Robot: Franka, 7 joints.
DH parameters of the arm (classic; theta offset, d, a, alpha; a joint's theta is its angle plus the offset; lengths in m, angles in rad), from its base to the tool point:
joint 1: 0 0.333 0 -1.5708
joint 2: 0 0 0 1.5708
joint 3: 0 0.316 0.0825 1.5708
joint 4: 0 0 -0.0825 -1.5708
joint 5: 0 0.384 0 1.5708
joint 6: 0 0 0.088 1.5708
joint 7: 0 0.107 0 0
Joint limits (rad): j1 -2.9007..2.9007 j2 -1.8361..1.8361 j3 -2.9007..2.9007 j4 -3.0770..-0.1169 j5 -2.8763..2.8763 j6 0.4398..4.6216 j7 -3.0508..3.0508
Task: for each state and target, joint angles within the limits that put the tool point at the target. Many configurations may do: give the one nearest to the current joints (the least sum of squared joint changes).
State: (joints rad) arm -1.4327 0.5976 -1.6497 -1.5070 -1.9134 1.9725 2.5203
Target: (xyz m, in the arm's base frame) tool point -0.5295 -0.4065 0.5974
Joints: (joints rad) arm -1.3758 0.7555 -1.4245 -1.6133 -1.9111 2.0333 2.5203
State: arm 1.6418 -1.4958 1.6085 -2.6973 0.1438 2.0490 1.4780
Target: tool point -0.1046 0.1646 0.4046
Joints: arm 1.5524 -1.8361 1.3612 -3.0770 -0.0405 1.7826 1.4780
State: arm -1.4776 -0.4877 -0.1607 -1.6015 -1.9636 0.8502 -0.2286
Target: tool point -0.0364 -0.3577 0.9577
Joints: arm -1.3452 -0.2165 0.0010 -1.3963 -2.1037 1.1206 -0.2286
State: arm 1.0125 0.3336 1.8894 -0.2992 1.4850 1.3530 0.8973
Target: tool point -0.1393 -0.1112 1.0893
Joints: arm 1.0797 0.0040 1.9573 -0.2667 1.4883 1.2681 0.8973
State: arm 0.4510 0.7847 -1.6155 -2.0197 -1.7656 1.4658 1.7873
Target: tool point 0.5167 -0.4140 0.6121
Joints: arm 0.3632 0.9145 -1.4367 -1.5595 -1.9098 1.6693 1.7873
